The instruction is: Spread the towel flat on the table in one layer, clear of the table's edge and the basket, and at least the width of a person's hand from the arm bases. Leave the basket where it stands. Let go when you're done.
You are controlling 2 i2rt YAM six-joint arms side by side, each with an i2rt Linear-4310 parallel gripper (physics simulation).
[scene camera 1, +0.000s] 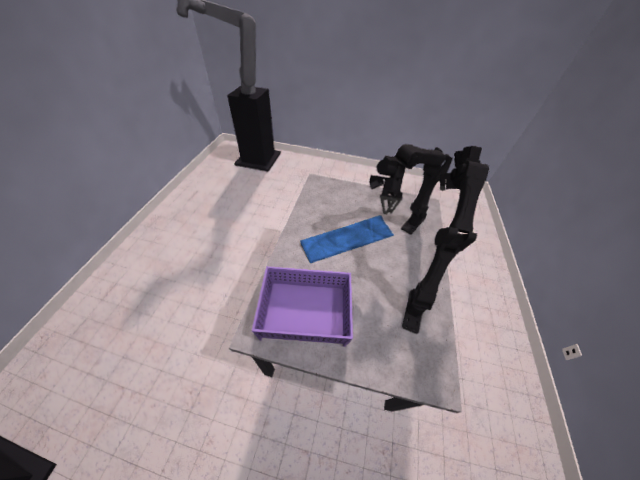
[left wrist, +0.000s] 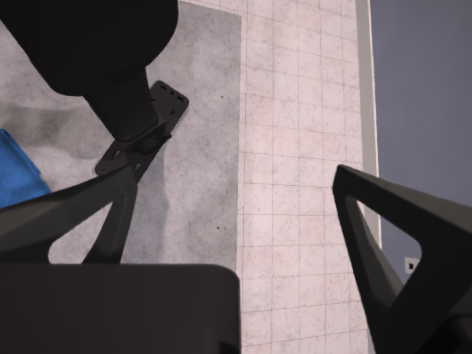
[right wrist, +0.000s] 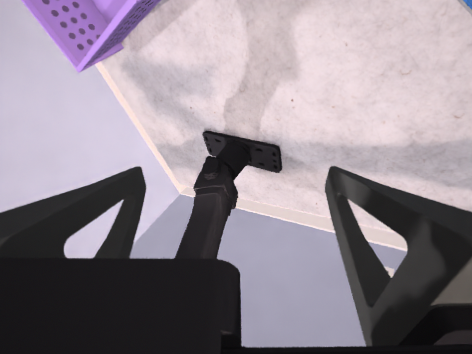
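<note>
The blue towel lies as a long narrow strip with faint creases on the grey table; the number of layers is unclear. The purple basket stands upright nearer the camera, apart from the towel. My right gripper is open and empty, above the table beyond the towel's right end. My left gripper is open and empty, high up at the right; its fingers are partly hidden in the scene view.
The nearer arm base stands right of the basket. The farther arm base stands close to the towel's right end. The table's right edge lies just beyond the bases. A separate grey arm on a black pedestal stands on the floor.
</note>
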